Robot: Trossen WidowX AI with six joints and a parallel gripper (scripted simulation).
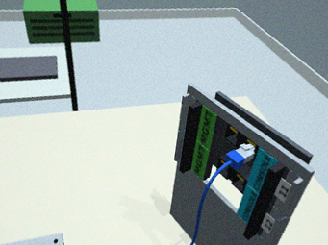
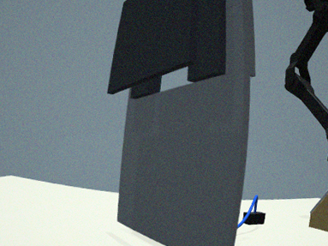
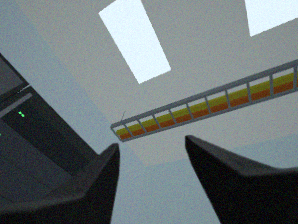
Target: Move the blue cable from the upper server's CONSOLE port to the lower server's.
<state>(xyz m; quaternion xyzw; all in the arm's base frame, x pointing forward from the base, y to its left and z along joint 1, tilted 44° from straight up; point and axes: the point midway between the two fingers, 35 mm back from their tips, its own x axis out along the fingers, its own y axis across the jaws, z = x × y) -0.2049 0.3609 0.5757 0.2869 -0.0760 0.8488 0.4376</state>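
The blue plug lies 55 cm ahead of my gripper tip, 46 cm below it and 18 cm to the left of it. Also, from my gripper tip: small black block 80 cm below, 33 cm ahead, 1 cm to the left.
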